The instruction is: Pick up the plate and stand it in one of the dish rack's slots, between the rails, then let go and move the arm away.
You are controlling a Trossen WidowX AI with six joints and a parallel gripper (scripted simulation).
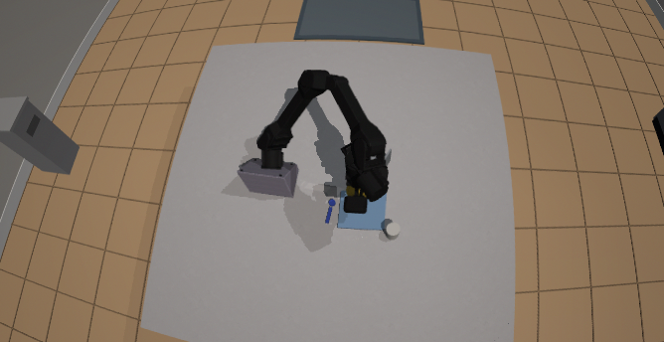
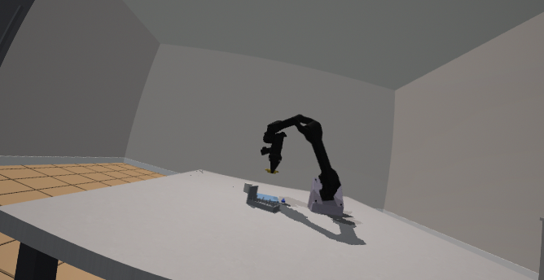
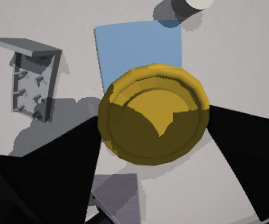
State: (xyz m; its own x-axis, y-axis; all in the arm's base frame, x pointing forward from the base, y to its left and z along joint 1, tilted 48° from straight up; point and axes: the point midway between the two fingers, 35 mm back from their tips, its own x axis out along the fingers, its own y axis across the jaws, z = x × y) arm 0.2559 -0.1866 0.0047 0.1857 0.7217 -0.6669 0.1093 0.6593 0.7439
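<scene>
Now: gripper tip 4 cm short of the grey dish rack, 18 cm to the right of it and 12 cm above it. The rest, counted from my gripper tip: yellow plate: 1 cm above; blue mat: 1 cm ahead, 1 cm to the right, 14 cm below; blue spoon: 9 cm behind, 14 cm below.
</scene>
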